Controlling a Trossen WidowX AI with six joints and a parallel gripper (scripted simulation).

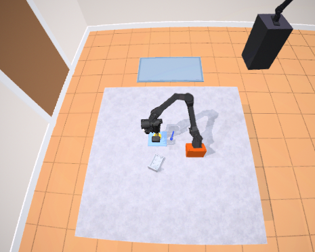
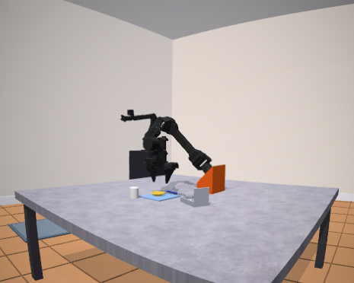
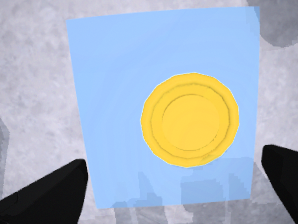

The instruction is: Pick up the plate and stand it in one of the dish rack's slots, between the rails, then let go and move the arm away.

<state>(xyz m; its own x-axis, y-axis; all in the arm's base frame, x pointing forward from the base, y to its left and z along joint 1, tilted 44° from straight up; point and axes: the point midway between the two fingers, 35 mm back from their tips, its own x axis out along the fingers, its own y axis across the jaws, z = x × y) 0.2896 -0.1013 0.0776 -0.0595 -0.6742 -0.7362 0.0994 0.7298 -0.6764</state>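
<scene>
Right now the yellow plate is 60 mm below my gripper tip and 10 mm to the right of it. From my gripper tip the other things lie so: blue utensil (120 mm behind, 70 mm below, 10 mm to the right); then blue placemat (70 mm below); then white cup (100 mm ahead, 80 mm to the right, 50 mm below).
</scene>
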